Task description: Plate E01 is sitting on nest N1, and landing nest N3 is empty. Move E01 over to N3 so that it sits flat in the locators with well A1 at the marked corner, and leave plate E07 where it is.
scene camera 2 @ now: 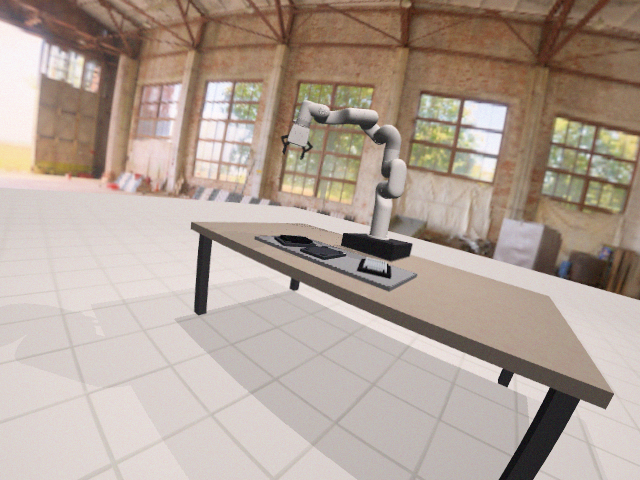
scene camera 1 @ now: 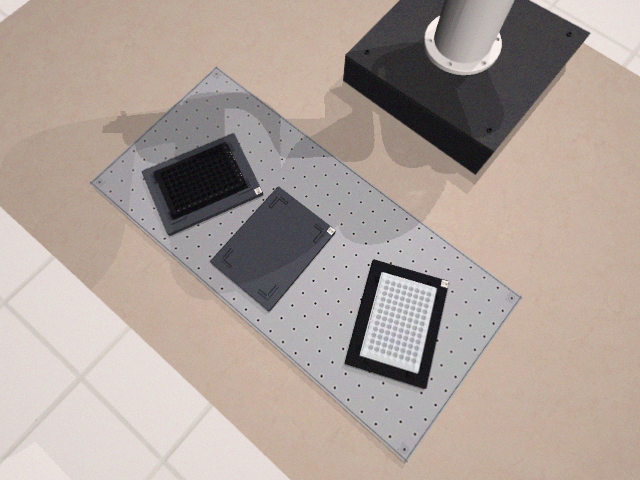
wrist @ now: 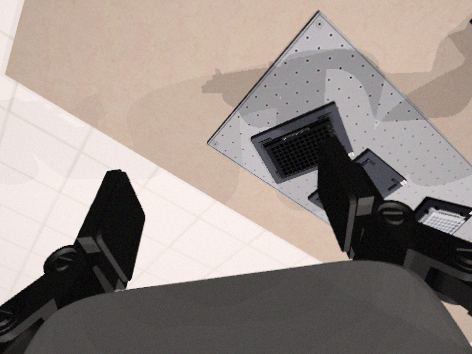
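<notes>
A black plate (scene camera 1: pixel 201 180) (scene camera 2: pixel 294 239) (wrist: pixel 295 155) lies in a dark grey nest (scene camera 1: pixel 217 208) at the left. A white well plate (scene camera 1: pixel 399 322) (scene camera 2: pixel 375 266) (wrist: pixel 442 222) lies in a black nest (scene camera 1: pixel 365 310) at the right. Their labels are not readable, so I cannot tell which is E01 and which E07. The empty nest N3 (scene camera 1: pixel 273 248) (scene camera 2: pixel 323 252) (wrist: pixel 382 172) lies between them, with corner locators and a pale tag (scene camera 1: pixel 330 230) at one corner. My gripper (scene camera 2: pixel 293 155) (wrist: pixel 225 179) is open and empty, high above the table. It is out of view in scene camera 1.
The nests stand on a perforated grey board (scene camera 1: pixel 465 361) (scene camera 2: pixel 392 281) on the tan table (scene camera 1: pixel 542 232) (scene camera 2: pixel 491 304). The arm's black base block (scene camera 1: pixel 413 93) (scene camera 2: pixel 376 246) stands beside the board. In the wrist view, one finger covers part of the board and nests.
</notes>
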